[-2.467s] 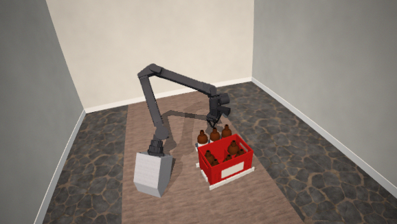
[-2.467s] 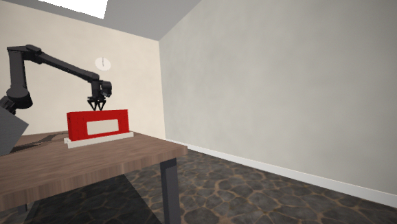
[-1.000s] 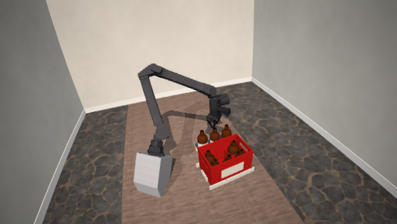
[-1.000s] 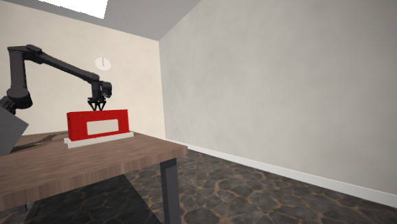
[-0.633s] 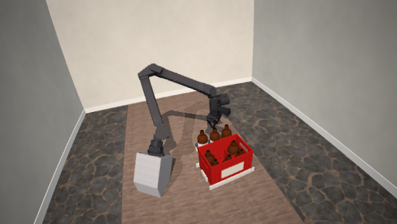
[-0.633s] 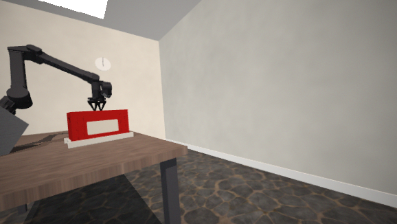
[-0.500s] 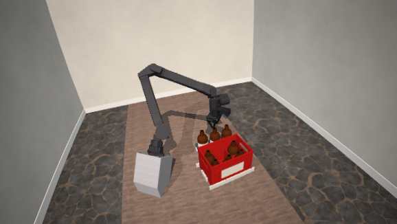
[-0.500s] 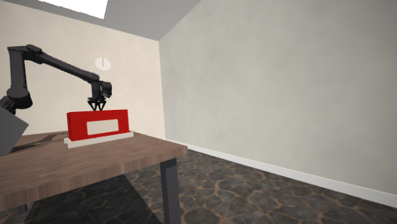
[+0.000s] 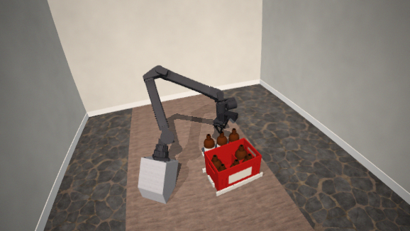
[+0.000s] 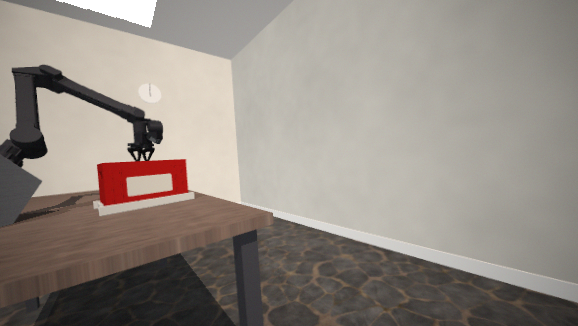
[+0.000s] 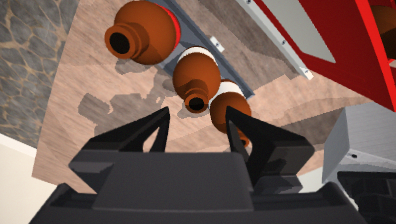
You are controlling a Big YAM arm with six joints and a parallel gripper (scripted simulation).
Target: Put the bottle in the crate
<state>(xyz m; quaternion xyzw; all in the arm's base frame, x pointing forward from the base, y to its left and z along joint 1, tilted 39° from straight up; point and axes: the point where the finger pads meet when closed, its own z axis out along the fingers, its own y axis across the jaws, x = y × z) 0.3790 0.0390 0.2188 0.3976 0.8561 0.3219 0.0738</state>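
The grey tray is 170 mm below my hand. From my hand the other things lie so: red crate (230 mm to the right, 100 mm below, 10 mm behind).
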